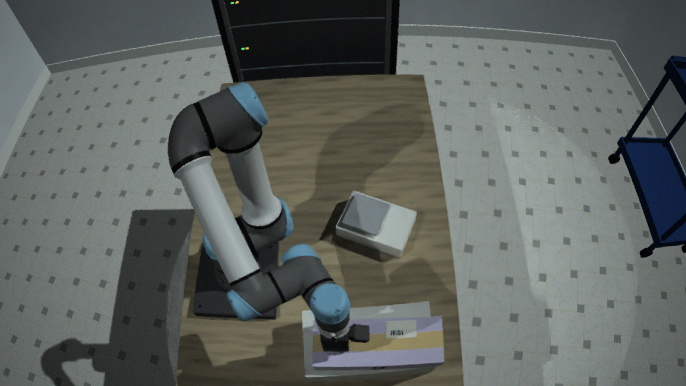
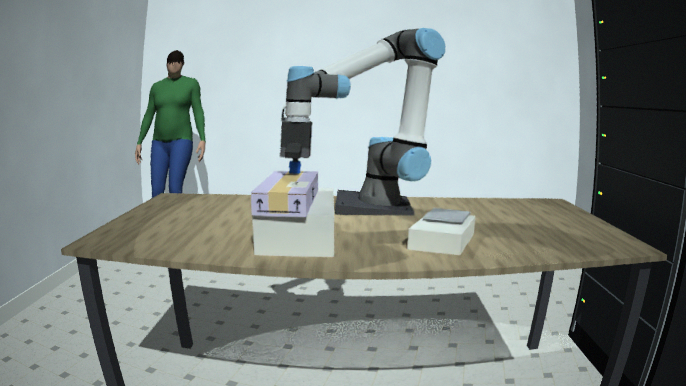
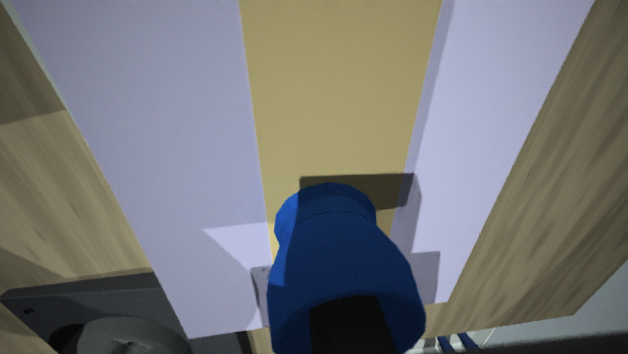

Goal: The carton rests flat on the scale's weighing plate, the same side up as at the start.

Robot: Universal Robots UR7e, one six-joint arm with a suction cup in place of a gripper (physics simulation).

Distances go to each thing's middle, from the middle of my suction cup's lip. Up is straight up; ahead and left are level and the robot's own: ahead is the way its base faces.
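White block (image 2: 313, 236): 130 mm below my suction cup and 80 mm ahead of it. White scale (image 1: 384, 226): 390 mm to the left of the suction cup, 200 mm ahead of it, 140 mm below it. Lilac carton (image 1: 396, 343): 50 mm below the suction cup, 30 mm to the right of it, 100 mm ahead of it. Going by their middles, the white scale is the farthest from my suction cup of the things named here.
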